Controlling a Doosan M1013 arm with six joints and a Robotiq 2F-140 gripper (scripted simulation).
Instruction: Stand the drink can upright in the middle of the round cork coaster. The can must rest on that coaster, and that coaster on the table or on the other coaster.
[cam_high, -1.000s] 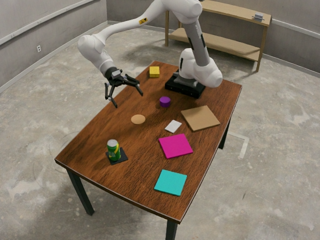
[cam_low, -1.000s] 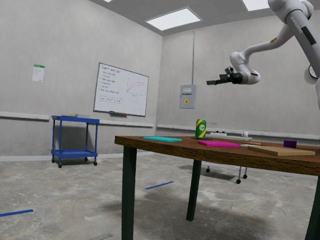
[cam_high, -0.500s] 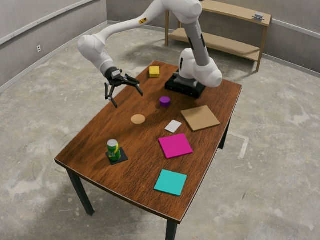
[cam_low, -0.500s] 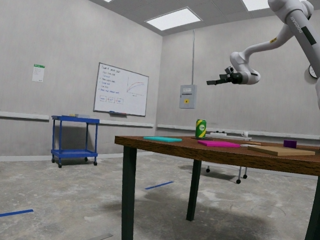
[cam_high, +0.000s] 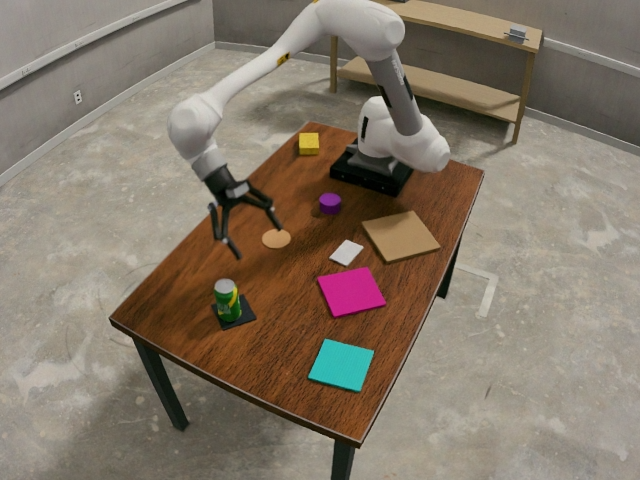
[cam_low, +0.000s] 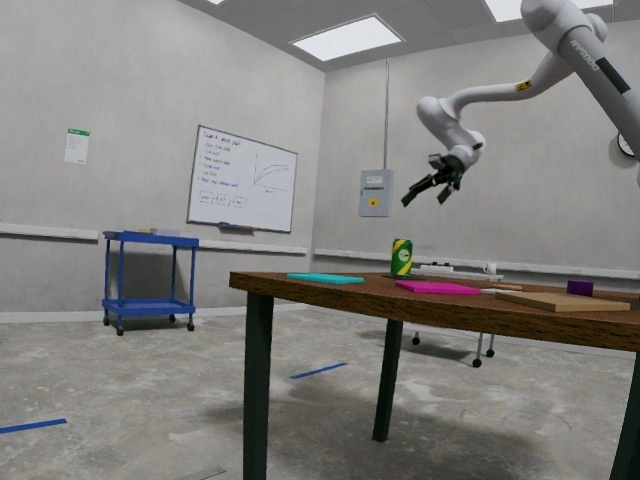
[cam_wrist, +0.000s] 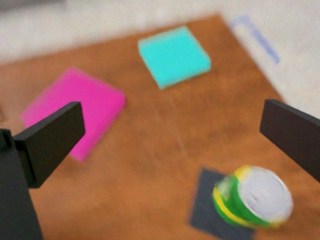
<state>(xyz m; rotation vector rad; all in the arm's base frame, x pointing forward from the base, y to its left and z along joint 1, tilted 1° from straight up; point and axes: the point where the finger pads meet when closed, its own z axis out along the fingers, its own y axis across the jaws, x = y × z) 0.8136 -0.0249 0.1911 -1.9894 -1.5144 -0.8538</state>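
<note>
The yellow drink can lies 9 cm ahead of my hand, 6 cm to the right of it and 17 cm below it. The rest, counted from my hand: grey coaster (8 cm ahead, 6 cm to the right, 24 cm below); then magenta square (16 cm behind, 21 cm to the left, 23 cm below); then teal tile (10 cm ahead, 30 cm to the left, 23 cm below).
</note>
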